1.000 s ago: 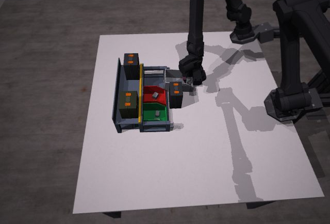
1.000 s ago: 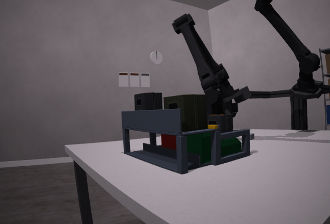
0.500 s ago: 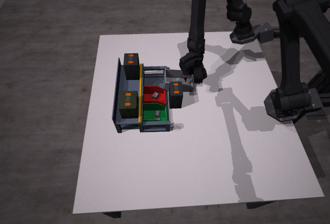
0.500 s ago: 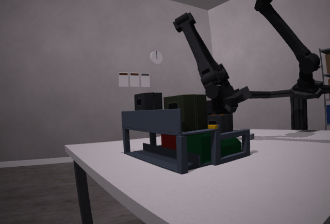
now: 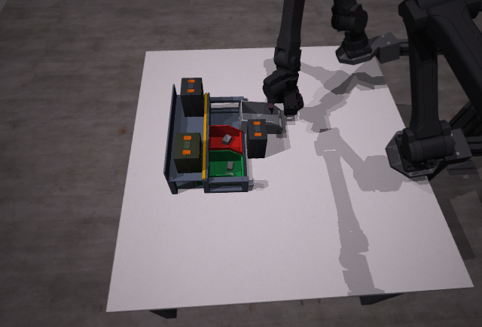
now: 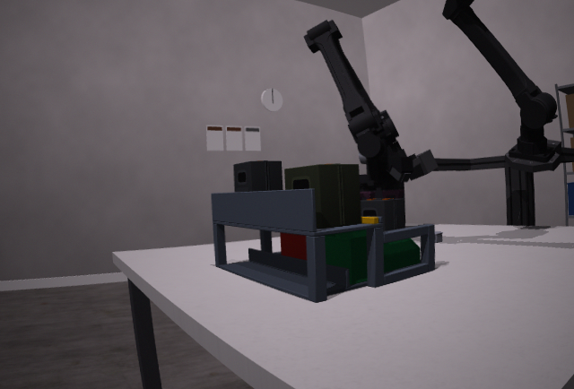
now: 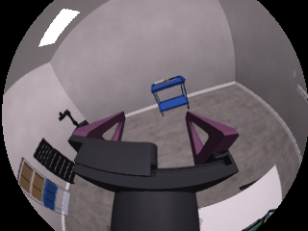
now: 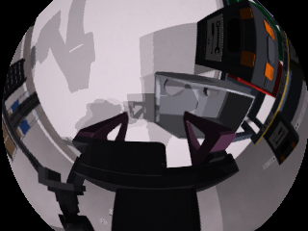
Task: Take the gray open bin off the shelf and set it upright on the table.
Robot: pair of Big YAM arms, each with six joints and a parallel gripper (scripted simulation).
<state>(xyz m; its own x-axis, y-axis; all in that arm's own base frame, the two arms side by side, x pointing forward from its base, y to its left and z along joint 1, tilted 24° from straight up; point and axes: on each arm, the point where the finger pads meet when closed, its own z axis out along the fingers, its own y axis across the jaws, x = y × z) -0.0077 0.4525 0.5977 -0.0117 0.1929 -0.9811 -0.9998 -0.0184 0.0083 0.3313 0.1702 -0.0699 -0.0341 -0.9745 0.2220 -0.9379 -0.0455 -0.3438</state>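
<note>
Right now the gray bin is 80 mm ahead of my right hand, 10 mm to the right of it and 40 mm below it. The rest, counted from my right hand: green bin (270 mm ahead, 190 mm to the left, 40 mm below); then red bin (260 mm ahead, 80 mm to the left, 40 mm below); then shelf (290 mm ahead, 70 mm to the left, 20 mm below).
</note>
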